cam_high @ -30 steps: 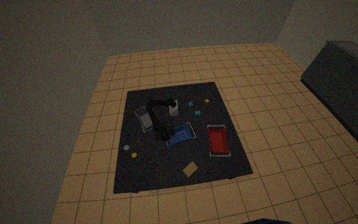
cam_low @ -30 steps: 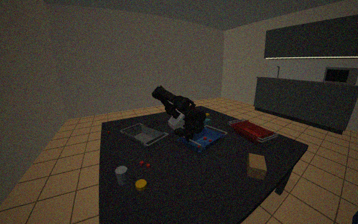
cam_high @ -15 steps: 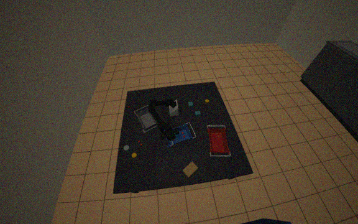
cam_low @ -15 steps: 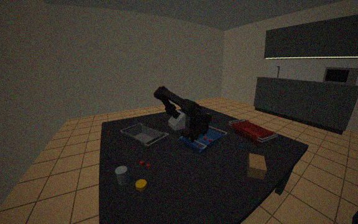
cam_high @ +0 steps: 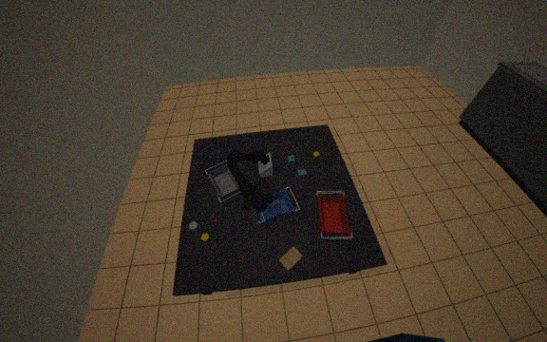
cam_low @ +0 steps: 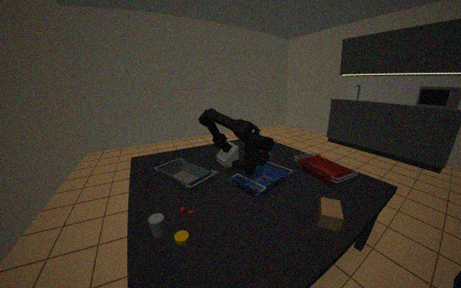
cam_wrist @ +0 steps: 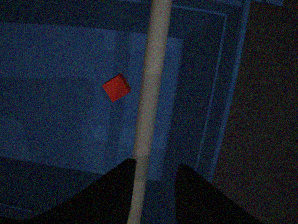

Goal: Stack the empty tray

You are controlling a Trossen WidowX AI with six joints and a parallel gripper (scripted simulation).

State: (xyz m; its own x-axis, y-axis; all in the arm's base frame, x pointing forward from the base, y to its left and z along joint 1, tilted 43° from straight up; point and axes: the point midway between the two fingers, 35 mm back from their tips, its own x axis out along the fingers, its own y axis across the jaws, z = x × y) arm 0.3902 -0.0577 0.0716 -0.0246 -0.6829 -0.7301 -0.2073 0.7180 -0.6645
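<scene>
Right now the grey tray is 28 cm behind my gripper tip, 25 cm to the right of it and 4 cm below it. From my gripper tip the other things lie so: white disc: 6 cm ahead, 45 cm to the right, 5 cm below; tan box: 34 cm ahead, 15 cm to the left, 6 cm below.
</scene>
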